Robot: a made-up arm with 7 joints. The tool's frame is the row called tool.
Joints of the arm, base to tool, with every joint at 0 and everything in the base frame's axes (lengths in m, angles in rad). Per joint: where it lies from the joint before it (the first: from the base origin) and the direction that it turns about. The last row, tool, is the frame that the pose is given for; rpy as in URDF.
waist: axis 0 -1 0 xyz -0.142 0.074 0.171
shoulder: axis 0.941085 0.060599 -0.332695 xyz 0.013 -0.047 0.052
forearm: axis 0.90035 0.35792 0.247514 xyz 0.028 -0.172 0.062
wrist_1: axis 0 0 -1 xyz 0.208 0.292 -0.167
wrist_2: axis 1 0 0 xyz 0.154 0.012 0.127
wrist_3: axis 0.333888 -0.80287 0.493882 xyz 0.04 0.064 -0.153
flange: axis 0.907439 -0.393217 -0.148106 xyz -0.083 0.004 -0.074
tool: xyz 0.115 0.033 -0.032 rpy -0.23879 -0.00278 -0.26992
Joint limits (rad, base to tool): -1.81..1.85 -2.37..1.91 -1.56..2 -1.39..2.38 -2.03..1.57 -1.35..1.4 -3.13..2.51
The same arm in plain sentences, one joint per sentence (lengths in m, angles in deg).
The arm has seven revolute joints in a row. What follows holds with every joint at zero, and every direction is one of the base frame's. The first joint sits 0.142 m along -x and 0.074 m along +y and 0.171 m along +z from the base frame's origin and rotates about -y, from -103.71 to 106 deg. The second joint sits 0.013 m along +x and 0.047 m along -y and 0.052 m along +z from the first joint and rotates about the direction (0.941085, 0.060599, -0.332695), from -135.79 to 109.43 deg. The third joint sits 0.028 m along +x and 0.172 m along -y and 0.062 m along +z from the second joint and rotates about the direction (0.90035, 0.35792, 0.247514), from -89.38 to 114.59 deg. The fourth joint sits 0.208 m along +x and 0.292 m along +y and 0.167 m along -z from the third joint and rotates about -z, from -79.64 to 136.36 deg. The fifth joint sits 0.154 m along +x and 0.012 m along +y and 0.127 m along +z from the fourth joint and rotates about +x, from -116.31 to 89.95 deg. The sixth joint sits 0.04 m along +x and 0.064 m along +y and 0.153 m along -z from the fifth joint and rotates about the direction (0.333888, -0.80287, 0.493882), from -77.35 to 80.21 deg. The seventh joint sits 0.083 m along -x and 0.004 m along +y and 0.074 m along -z from the sixth joint and rotates about the direction (0.907439, -0.393217, -0.148106), from -179.34 to 143.81 deg. The tool frame, which is the frame that the pose is given for, sits 0.115 m along +x and 0.033 m along +y and 0.032 m along -z from the seventh joint; its axes are the base frame's turned by roll -13.68, pitch -0.16 and yaw -15.47 deg (as in URDF: about the fixed x, then y, then z).
